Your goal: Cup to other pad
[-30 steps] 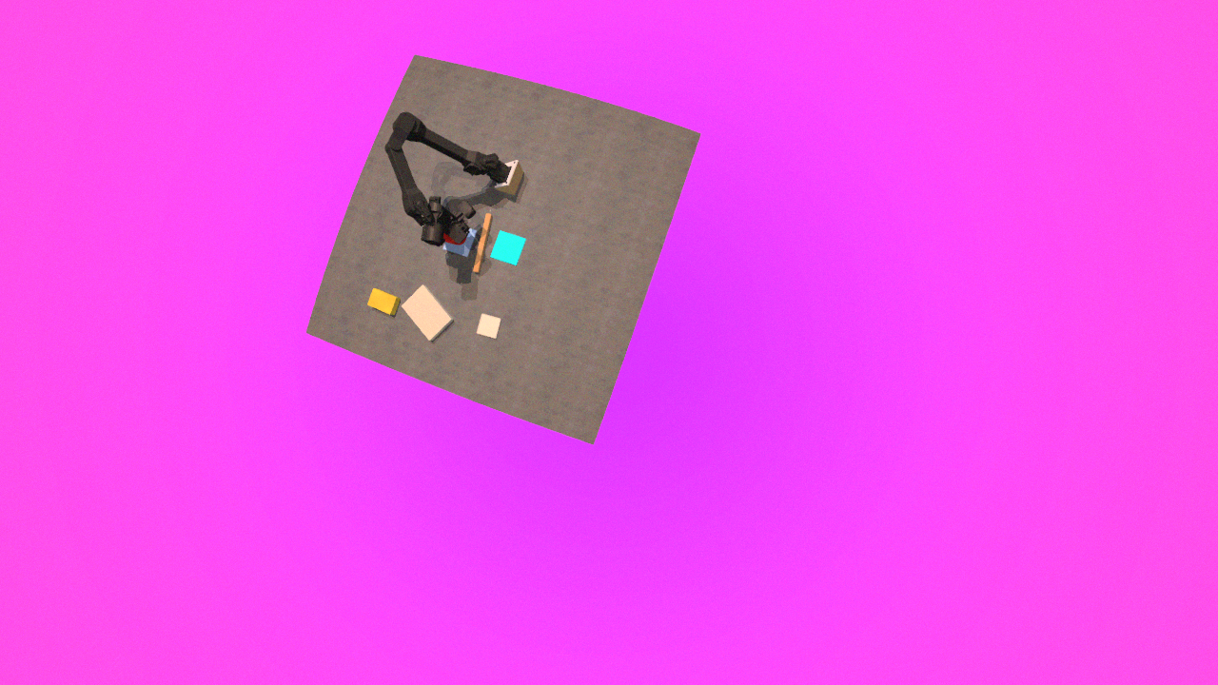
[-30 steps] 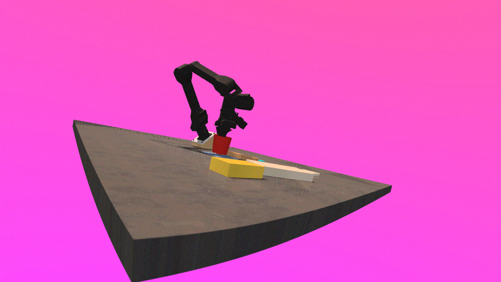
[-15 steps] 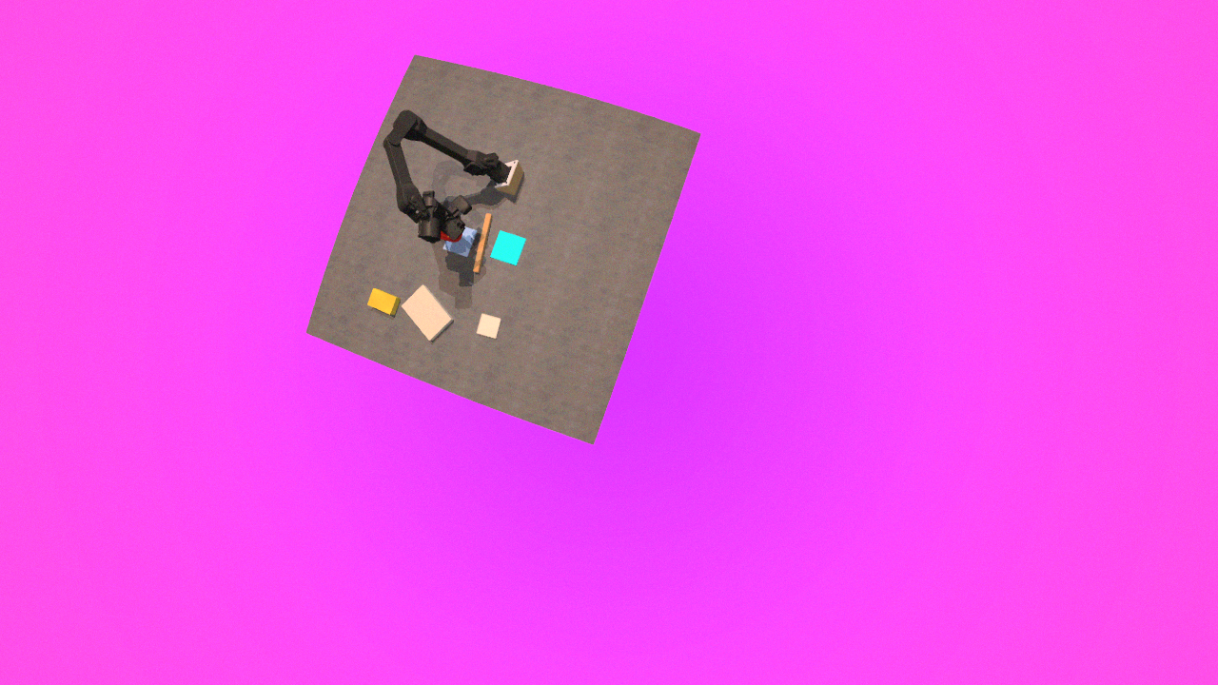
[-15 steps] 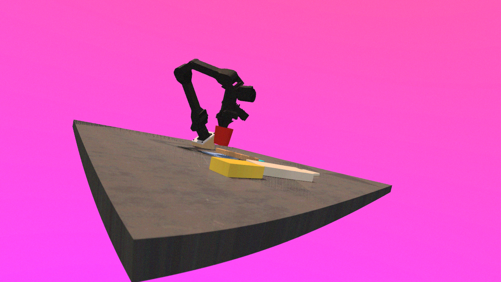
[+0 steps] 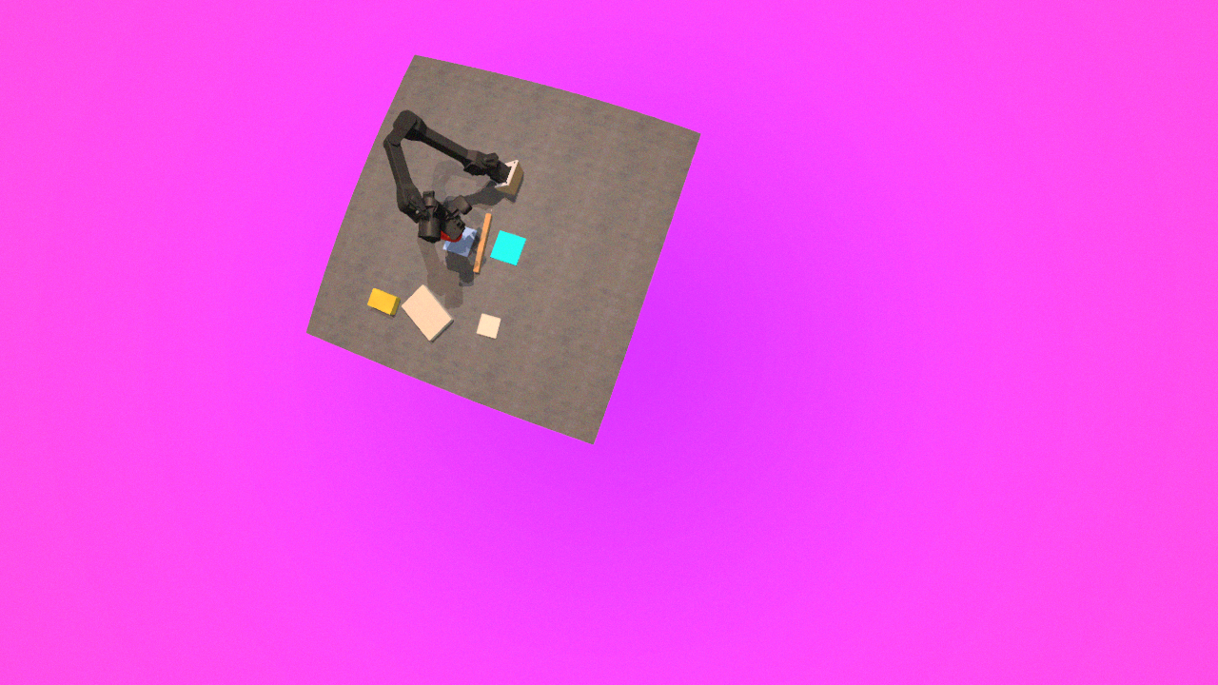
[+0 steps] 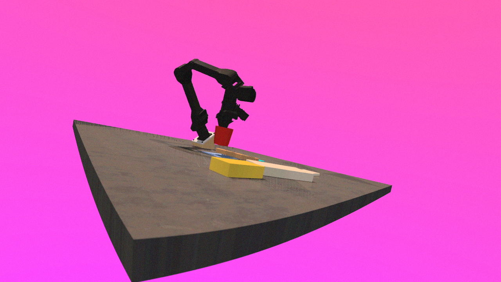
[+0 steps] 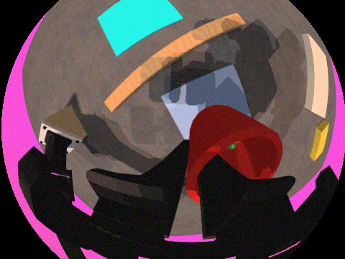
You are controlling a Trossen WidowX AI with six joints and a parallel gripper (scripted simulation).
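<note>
The green marble lies 3 cm to the right of my gripper tip, 3 cm ahead of it and 2 cm below it. Round my gripper tip: cyan pad (18 cm to the left, 9 cm below); orange bar (9 cm to the left, 8 cm below, 2 cm ahead); red cup (3 cm ahead, 2 cm to the right).
</note>
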